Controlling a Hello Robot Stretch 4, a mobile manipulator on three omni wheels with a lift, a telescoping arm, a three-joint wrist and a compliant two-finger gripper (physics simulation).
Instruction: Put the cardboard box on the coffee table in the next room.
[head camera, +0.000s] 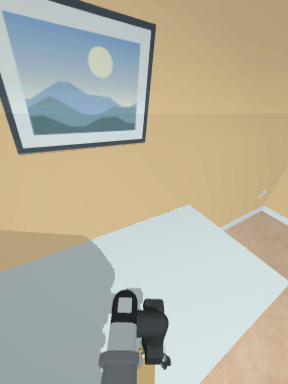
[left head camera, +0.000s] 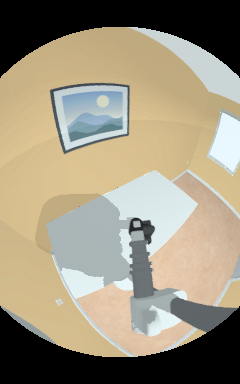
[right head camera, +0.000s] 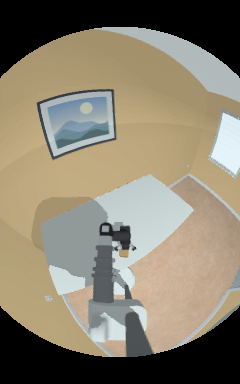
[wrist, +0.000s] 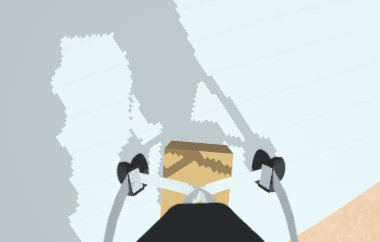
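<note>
The tan cardboard box (head camera: 146, 372) (right head camera: 124, 253) (wrist: 197, 172) rests on a white table (head camera: 225, 270) (left head camera: 165, 200) (right head camera: 155, 205) (wrist: 305, 75). My gripper (head camera: 154, 356) (right head camera: 125, 248) (wrist: 200, 165) is open over the box. In the wrist view its two fingertips stand to the left and right of the box's far part, with a gap on each side. The near end of the box is hidden behind the black gripper body. Shadows of the gripper fall on the box and the table top. A separate coffee table in another room cannot be made out.
The table's far edge runs along a tan wall (head camera: 200, 175) with a framed mountain picture (head camera: 75, 90) (left head camera: 95, 117) (right head camera: 80, 122). Brown floor (head camera: 255, 250) (left head camera: 195, 250) (right head camera: 180, 250) lies beyond its right edge. A window (left head camera: 227, 142) (right head camera: 226, 142) is at the right.
</note>
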